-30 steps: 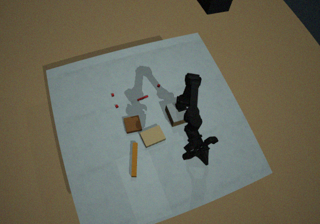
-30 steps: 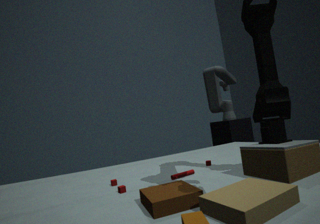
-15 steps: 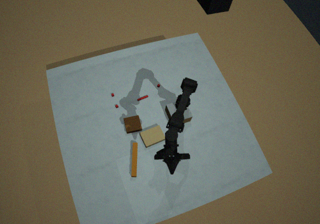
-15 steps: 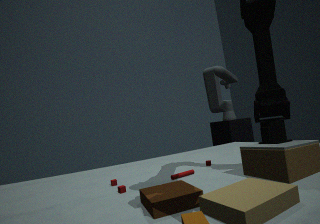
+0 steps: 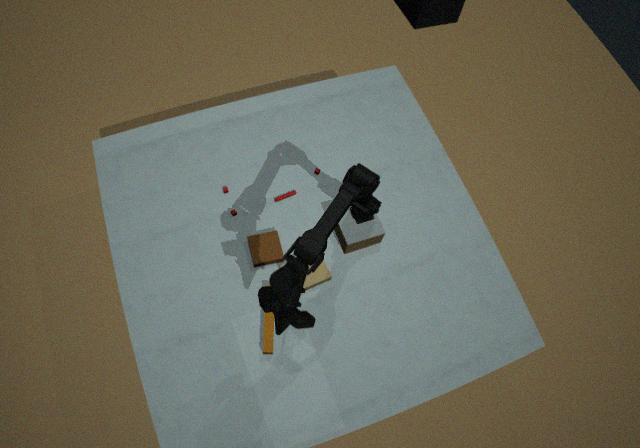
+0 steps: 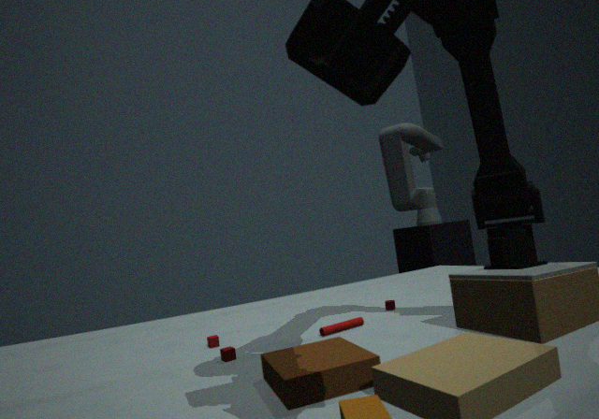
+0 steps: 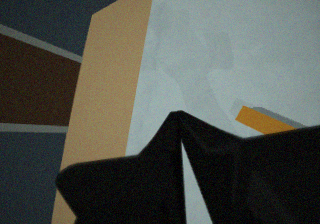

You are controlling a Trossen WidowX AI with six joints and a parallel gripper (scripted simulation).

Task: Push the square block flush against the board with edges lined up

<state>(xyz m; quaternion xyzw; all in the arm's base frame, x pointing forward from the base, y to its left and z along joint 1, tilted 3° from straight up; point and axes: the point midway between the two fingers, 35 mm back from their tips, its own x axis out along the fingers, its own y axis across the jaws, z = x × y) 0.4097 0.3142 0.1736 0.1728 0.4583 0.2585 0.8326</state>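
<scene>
Now: the dark brown square block 8 cm behind my gripper tip, 34 cm to the right of it and 24 cm below it. From my gripper tip the other things lie so: orange bar (1 cm behind, 11 cm to the right, 23 cm below); then tan block (18 cm behind, 22 cm to the right, 24 cm below); then red rod (21 cm behind, 51 cm to the right, 24 cm below).
</scene>
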